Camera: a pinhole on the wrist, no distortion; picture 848 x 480 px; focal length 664.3 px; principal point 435.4 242.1 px. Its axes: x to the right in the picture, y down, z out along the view. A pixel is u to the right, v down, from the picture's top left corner.
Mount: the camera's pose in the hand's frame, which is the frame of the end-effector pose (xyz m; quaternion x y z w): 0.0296 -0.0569 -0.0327 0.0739 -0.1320 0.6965 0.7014
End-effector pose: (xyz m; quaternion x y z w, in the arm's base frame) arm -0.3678 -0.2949 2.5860 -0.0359 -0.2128 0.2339 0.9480
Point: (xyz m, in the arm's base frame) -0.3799 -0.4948 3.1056
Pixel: 379.5 101.9
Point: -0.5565 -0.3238 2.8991
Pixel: 745.8 317.6
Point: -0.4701 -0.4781 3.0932
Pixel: 453.5 186.4
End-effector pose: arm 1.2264 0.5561 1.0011 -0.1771 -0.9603 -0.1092 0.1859
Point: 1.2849 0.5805 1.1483
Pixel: behind the camera
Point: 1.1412 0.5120 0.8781
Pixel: 491.9 258.6
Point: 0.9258 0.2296 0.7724
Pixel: outside the picture
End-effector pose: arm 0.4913 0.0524 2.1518 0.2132 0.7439 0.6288 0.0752
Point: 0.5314 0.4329 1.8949
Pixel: 428.6 113.1
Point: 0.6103 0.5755 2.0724
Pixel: 729.8 99.6
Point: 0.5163 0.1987 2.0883
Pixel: 709.2 192.5
